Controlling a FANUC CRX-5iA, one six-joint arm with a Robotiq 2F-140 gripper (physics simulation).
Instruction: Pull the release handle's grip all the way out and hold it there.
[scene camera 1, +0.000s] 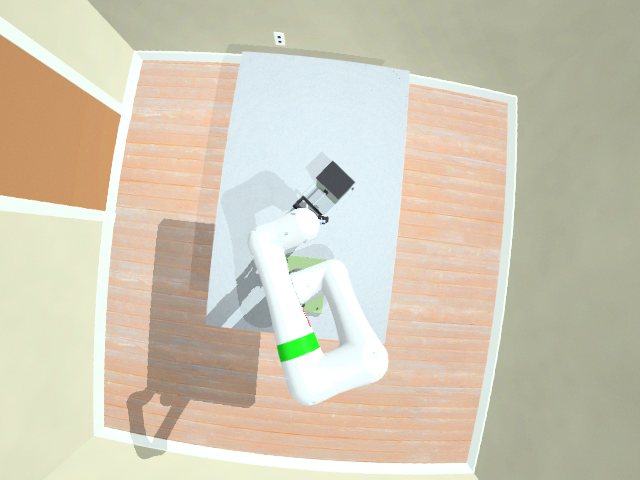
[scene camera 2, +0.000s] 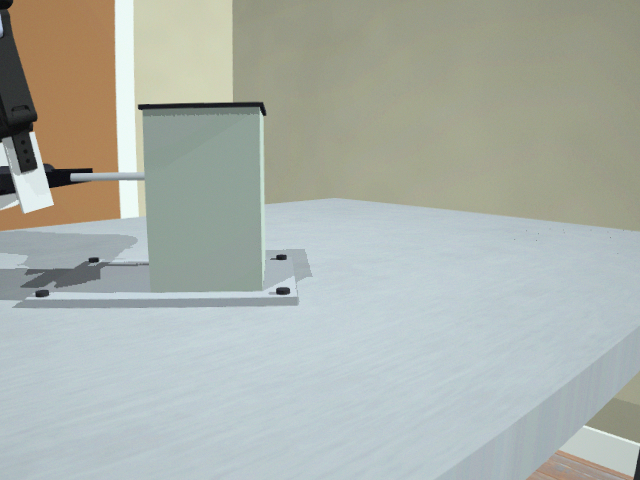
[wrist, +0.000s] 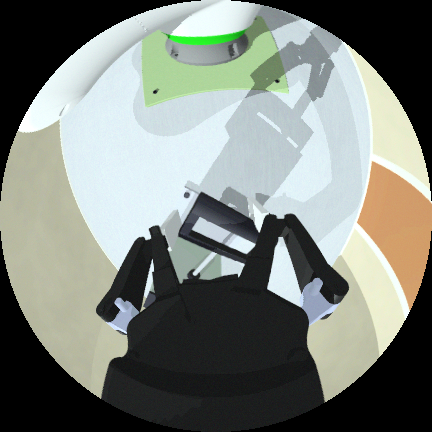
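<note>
The release handle has a pale green box-shaped housing (scene camera 1: 334, 180) (scene camera 2: 204, 201) with a dark lid. Its black frame-like grip (scene camera 2: 64, 178) (wrist: 226, 212) stands out from the housing on light metal rods (scene camera 2: 111, 176) (wrist: 213, 255), with a stretch of rod showing between them. My gripper (scene camera 1: 310, 209) (scene camera 2: 20, 180) (wrist: 213, 211) is shut on the grip, with a pale finger pad at each end of it. In scene camera 2 the gripper and grip are partly cut off at the left edge. In scene camera 1 the arm partly hides them.
The housing stands on a flat base plate (scene camera 2: 165, 300) with dark bolts on the light table (scene camera 1: 320, 113) (scene camera 2: 310, 372). The arm's green mounting plate (scene camera 1: 315, 304) (wrist: 215, 82) lies behind the gripper. The white arm (scene camera 1: 273, 289) folds above the table.
</note>
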